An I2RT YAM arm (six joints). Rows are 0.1 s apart.
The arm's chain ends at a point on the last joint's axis. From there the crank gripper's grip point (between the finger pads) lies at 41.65 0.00 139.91 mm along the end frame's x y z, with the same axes.
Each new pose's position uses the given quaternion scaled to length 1; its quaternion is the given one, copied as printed.
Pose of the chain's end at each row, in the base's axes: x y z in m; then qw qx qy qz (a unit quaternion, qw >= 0):
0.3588, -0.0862, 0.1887, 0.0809, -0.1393, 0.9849, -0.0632
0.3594, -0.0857, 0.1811, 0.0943, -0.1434, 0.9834, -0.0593
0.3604, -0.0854, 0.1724, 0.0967, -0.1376, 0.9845, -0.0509
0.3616, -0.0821, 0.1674, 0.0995, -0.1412, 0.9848, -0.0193
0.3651, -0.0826, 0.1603, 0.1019, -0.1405, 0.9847, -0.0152
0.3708, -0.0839, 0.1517, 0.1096, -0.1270, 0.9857, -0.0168
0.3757, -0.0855, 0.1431, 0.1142, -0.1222, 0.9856, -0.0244
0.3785, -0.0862, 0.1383, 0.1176, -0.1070, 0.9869, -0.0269
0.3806, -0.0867, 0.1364, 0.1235, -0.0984, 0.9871, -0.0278
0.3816, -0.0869, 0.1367, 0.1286, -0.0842, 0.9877, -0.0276
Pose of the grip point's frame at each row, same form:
0.3441, -0.1123, 0.0458, 0.0809, -0.1393, 0.9849, -0.0632
0.3485, -0.1104, 0.0376, 0.0943, -0.1434, 0.9834, -0.0593
0.3497, -0.1074, 0.0285, 0.0967, -0.1376, 0.9845, -0.0509
0.3506, -0.0952, 0.0224, 0.0995, -0.1412, 0.9848, -0.0193
0.3546, -0.0944, 0.0152, 0.1019, -0.1405, 0.9847, -0.0152
0.3623, -0.0952, 0.0064, 0.1096, -0.1270, 0.9857, -0.0168
0.3687, -0.0986, -0.0021, 0.1142, -0.1222, 0.9856, -0.0244
0.3722, -0.0992, -0.0070, 0.1176, -0.1070, 0.9869, -0.0269
0.3759, -0.0994, -0.0090, 0.1235, -0.0984, 0.9871, -0.0278
0.3781, -0.0987, -0.0088, 0.1286, -0.0842, 0.9877, -0.0276

